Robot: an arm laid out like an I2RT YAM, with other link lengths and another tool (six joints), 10 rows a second.
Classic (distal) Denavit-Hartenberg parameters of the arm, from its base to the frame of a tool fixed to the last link. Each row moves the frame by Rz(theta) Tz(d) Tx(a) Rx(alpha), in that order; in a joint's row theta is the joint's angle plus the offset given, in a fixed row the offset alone. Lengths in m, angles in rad.
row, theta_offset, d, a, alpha
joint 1, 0, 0.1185, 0.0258, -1.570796
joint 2, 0, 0, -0.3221, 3.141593
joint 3, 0.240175, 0, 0.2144, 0
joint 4, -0.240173, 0.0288, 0.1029, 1.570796
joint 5, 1.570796, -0.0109, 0, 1.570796
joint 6, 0.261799, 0.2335, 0.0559, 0.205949
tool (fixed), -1.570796, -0.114, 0, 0
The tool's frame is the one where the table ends.
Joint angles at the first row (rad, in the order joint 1, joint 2, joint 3, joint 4, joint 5, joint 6):
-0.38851, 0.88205, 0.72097, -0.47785, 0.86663, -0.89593
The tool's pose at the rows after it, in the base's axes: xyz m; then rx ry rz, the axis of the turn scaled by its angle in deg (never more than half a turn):
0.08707 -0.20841 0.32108 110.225 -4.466 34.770
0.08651 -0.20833 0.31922 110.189 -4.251 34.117
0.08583 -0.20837 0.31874 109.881 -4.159 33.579
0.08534 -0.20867 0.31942 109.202 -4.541 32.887
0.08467 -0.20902 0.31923 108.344 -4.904 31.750
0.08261 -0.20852 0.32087 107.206 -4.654 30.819
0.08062 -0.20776 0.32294 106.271 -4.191 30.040
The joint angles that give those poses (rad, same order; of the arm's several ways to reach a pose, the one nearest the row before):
-0.38904, 0.88197, 0.71591, -0.47712, 0.86666, -0.89587
-0.38878, 0.88202, 0.70632, -0.47159, 0.87324, -0.90036
-0.38933, 0.88129, 0.69845, -0.46231, 0.88157, -0.90721
-0.38899, 0.88538, 0.69306, -0.44947, 0.89890, -0.90959
-0.38865, 0.89119, 0.68099, -0.42878, 0.92296, -0.91512
-0.38867, 0.88352, 0.66593, -0.40308, 0.94409, -0.93878
-0.38821, 0.87348, 0.65454, -0.38345, 0.96031, -0.96418

